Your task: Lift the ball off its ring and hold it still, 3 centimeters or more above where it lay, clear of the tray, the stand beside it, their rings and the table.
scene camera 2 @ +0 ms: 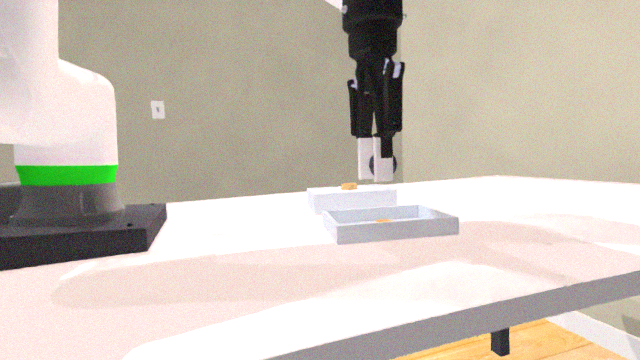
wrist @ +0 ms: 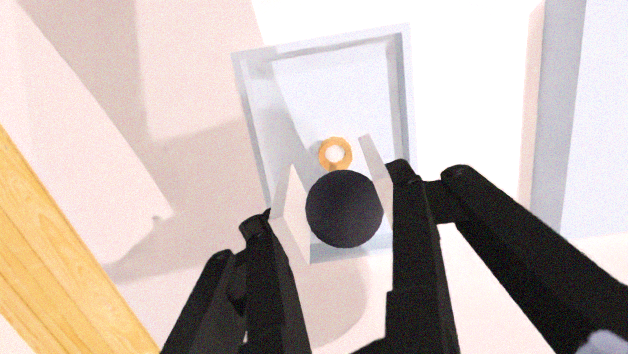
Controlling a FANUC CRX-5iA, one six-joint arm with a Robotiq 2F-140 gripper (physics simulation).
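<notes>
The dark ball is between the pale pads of my gripper, which is shut on it. The ball hangs in the air, well above the tray. An orange ring lies on the tray floor with its hole showing, below and apart from the ball. The white stand is behind the tray in the scene view and at the right in the wrist view. Its orange ring sits on top, lower than the fingertips. Ball and fingers touch neither tray nor stand.
The white table carries the tray and stand. The robot's dark base plate is at the left in the scene view. The table's grey edge runs along the front right, with wooden floor beyond it.
</notes>
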